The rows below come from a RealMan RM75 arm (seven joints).
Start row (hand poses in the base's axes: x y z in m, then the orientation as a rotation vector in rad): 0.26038, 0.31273, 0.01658, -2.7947, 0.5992, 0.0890
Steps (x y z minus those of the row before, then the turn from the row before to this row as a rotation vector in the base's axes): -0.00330, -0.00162, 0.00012, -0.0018, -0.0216, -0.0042; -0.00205, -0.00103, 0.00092, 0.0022, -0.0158, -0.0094; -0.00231, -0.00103, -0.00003, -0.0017, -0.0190, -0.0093; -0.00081, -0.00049, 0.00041, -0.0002, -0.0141, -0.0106; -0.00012, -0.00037, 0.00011, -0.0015, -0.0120, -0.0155; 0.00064, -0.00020, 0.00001, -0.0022, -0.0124, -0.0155; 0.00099, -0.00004, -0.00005, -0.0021, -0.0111, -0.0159; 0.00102, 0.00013, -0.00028, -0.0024, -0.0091, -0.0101
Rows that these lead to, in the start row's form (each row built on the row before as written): 0.25708, 0.31111, 0.01670, -2.7924, 0.6002, 0.0574; 0.25503, 0.31008, 0.01762, -2.7851, 0.6090, 0.0340; 0.25272, 0.30905, 0.01759, -2.7809, 0.6176, 0.0051; 0.25191, 0.30856, 0.01800, -2.7754, 0.6289, -0.0168; 0.25179, 0.30819, 0.01811, -2.7698, 0.6476, -0.0372; 0.25243, 0.30799, 0.01812, -2.7645, 0.6663, -0.0584; 0.25342, 0.30795, 0.01807, -2.7590, 0.6858, -0.0778; 0.25444, 0.30808, 0.01779, -2.7559, 0.6978, -0.0933
